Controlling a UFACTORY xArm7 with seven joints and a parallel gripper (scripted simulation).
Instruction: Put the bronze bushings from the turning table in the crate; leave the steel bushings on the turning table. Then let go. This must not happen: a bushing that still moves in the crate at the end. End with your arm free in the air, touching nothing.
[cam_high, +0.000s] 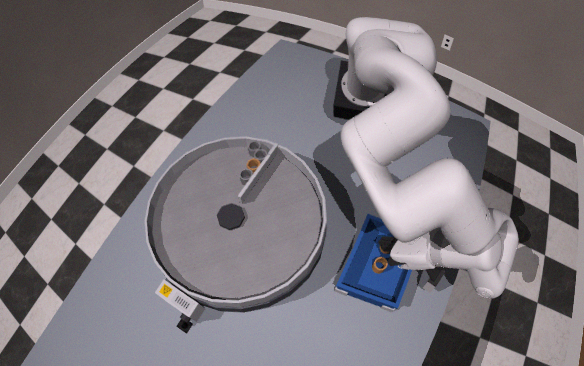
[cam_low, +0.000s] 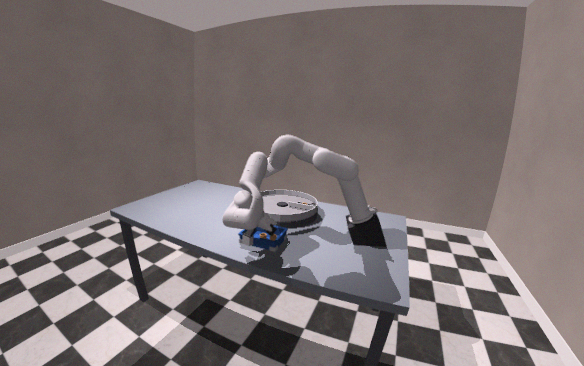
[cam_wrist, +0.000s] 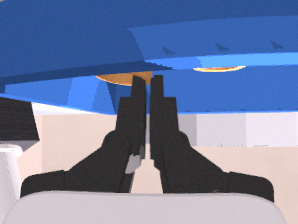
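Now: hand 40 mm short of the blue crate, 30 mm above it and 10 mm to the right of it. Also, from my hand: turning table: 320 mm to the right, 160 mm ahead, 10 mm below.
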